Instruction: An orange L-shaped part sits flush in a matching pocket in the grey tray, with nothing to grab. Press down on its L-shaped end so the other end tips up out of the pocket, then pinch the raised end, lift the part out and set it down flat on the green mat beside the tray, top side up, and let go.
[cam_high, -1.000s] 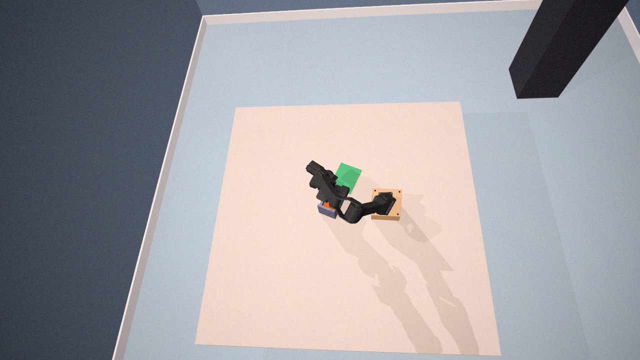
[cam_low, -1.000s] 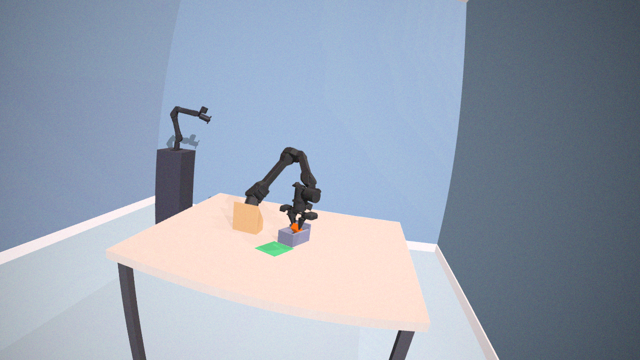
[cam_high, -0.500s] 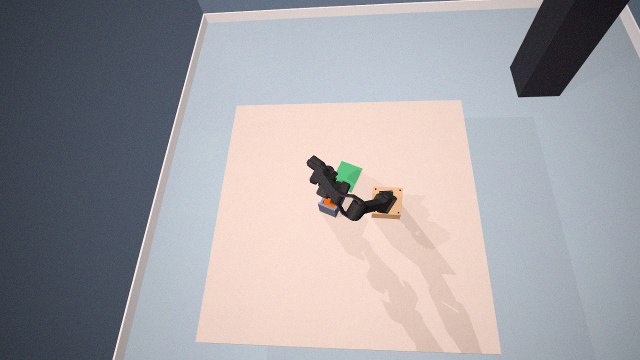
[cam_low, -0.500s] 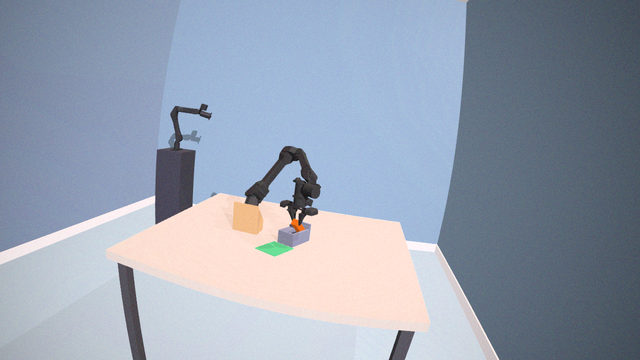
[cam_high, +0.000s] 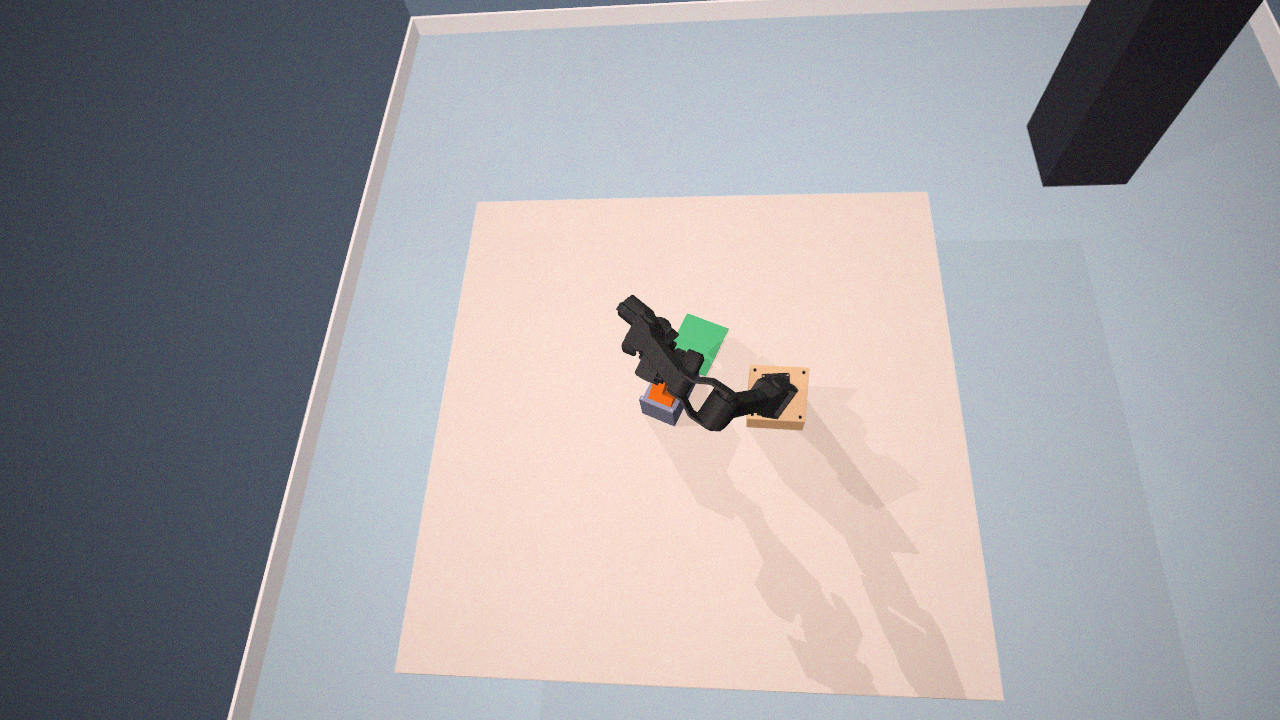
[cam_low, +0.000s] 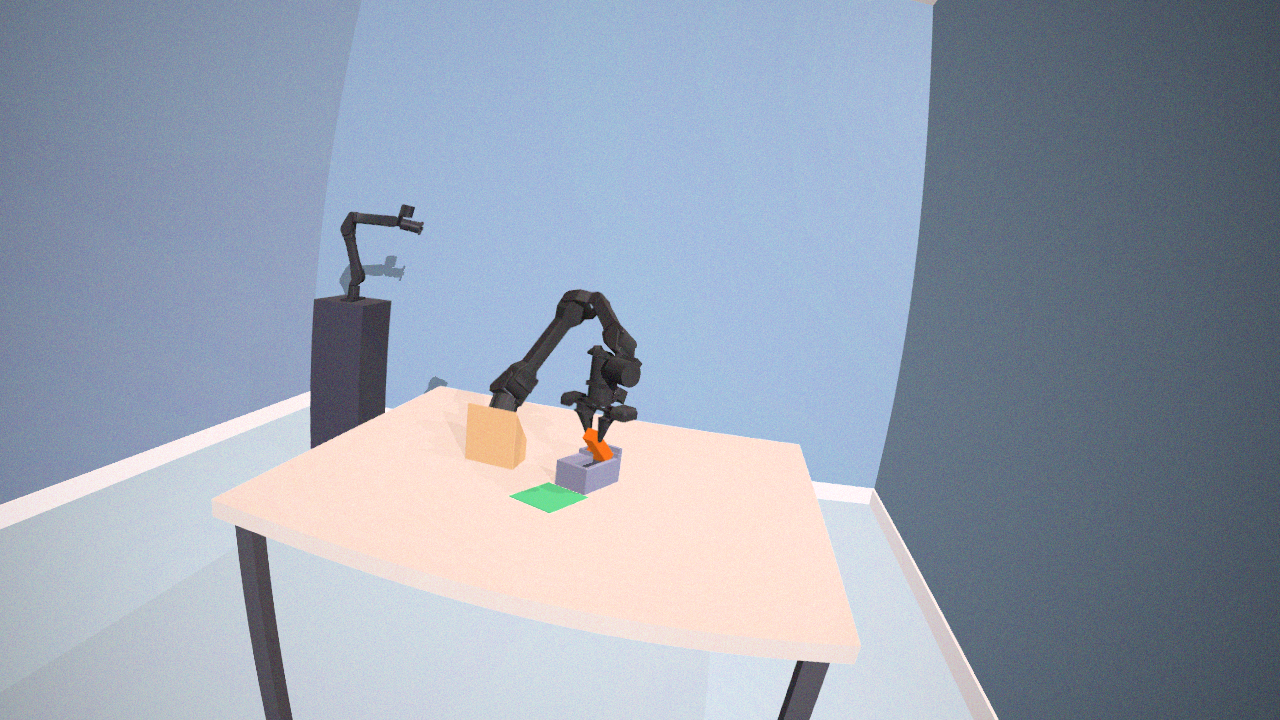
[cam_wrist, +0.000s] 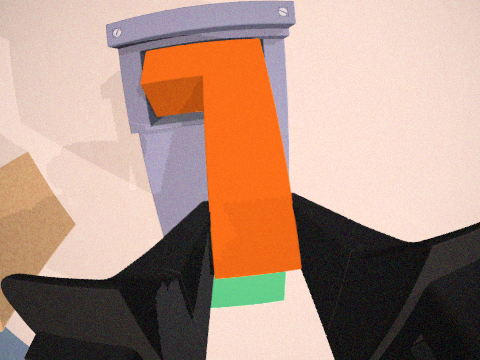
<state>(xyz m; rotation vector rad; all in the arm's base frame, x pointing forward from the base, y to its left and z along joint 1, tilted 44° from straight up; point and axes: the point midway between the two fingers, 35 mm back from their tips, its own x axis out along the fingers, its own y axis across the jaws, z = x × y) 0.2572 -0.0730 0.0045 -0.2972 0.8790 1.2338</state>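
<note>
My gripper tip is 130 mm above the green mat, 120 mm to the left of it and 70 mm past it. From my gripper tip the other things lie so: orange L-shaped part: 40 mm to the left, 30 mm below.
</note>
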